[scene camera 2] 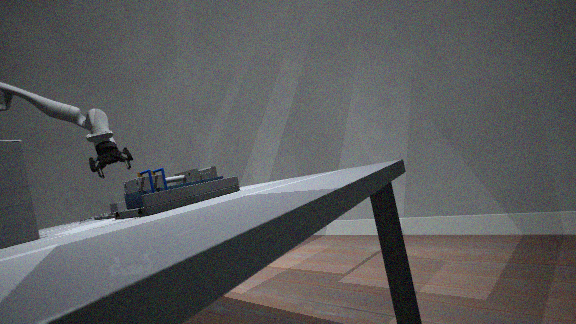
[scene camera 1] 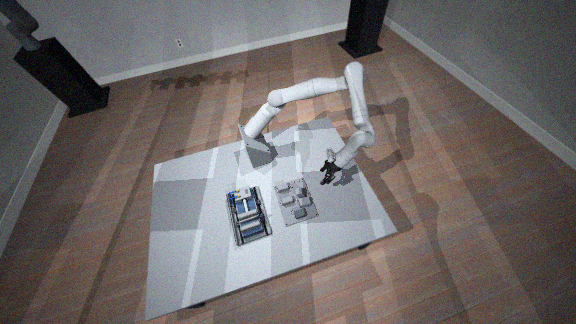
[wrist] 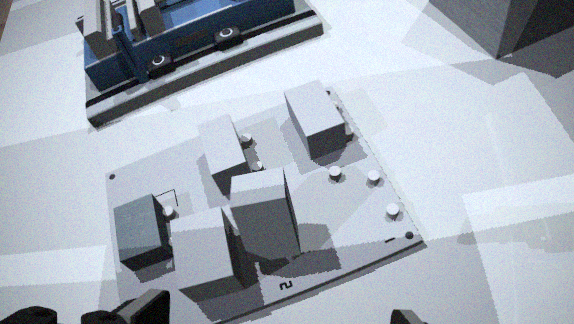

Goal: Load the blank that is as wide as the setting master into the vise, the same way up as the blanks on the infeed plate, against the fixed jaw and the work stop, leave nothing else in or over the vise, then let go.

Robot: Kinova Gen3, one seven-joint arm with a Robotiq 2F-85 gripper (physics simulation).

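Pixels of known places: gripper, fingertip midpoint: (scene camera 2: 116, 172) (scene camera 1: 321, 177); arm's base, link origin: (scene camera 1: 250, 133).
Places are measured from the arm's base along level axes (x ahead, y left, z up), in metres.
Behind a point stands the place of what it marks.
Observation:
My gripper (scene camera 1: 325, 173) @[x 0.452, y 0.261, z -0.016 m] (scene camera 2: 116, 171) @[x 0.452, y 0.261, z -0.016 m] (wrist: 280, 312) @[x 0.452, y 0.261, z -0.016 m] is open and empty, above the table beside the infeed plate (scene camera 1: 290, 218) @[x 0.542, y 0.037, z -0.171 m] (wrist: 360, 215) @[x 0.366, y 0.164, z -0.171 m]. Several blocks stand on the plate: a dark blue-grey block (scene camera 1: 300, 213) @[x 0.546, y 0.096, z -0.146 m] (wrist: 137, 227) @[x 0.541, y 0.096, z -0.146 m], a wide light grey block (scene camera 1: 305, 201) @[x 0.497, y 0.149, z -0.135 m] (wrist: 202, 252) @[x 0.492, y 0.151, z -0.135 m], a tall grey block (scene camera 1: 301, 192) @[x 0.451, y 0.145, z -0.105 m] (wrist: 265, 220) @[x 0.438, y 0.158, z -0.119 m], a narrow light block (scene camera 1: 287, 200) @[x 0.451, y 0.058, z -0.135 m] (wrist: 222, 145) @[x 0.444, y 0.063, z -0.135 m] and another light block (scene camera 1: 283, 188) @[x 0.370, y 0.065, z -0.138 m] (wrist: 315, 112) @[x 0.358, y 0.073, z -0.135 m]. I cannot tell which is the setting master. The blue and grey vise (scene camera 1: 248, 216) @[x 0.468, y -0.169, z -0.101 m] (scene camera 2: 190, 196) @[x 0.386, y -0.266, z -0.159 m] (wrist: 200, 45) @[x 0.421, y -0.113, z -0.154 m] lies beyond the plate in the wrist view, partly cut off.
Small light pins (wrist: 335, 173) @[x 0.366, y 0.122, z -0.163 m] (wrist: 392, 210) @[x 0.343, y 0.177, z -0.163 m] stand up from the plate. Blue brackets (scene camera 2: 161, 179) @[x 0.350, y -0.209, z -0.098 m] rise at one end of the vise. The arm's grey pedestal (scene camera 1: 260, 154) @[x 0.133, y 0.012, z -0.064 m] (scene camera 2: 17, 195) @[x 0.109, y -0.058, z -0.074 m] (wrist: 475, 22) @[x 0.133, y 0.031, z -0.155 m] stands on the table (scene camera 1: 175, 265) @[x 0.535, y -0.602, z -0.179 m] near the vise and plate.

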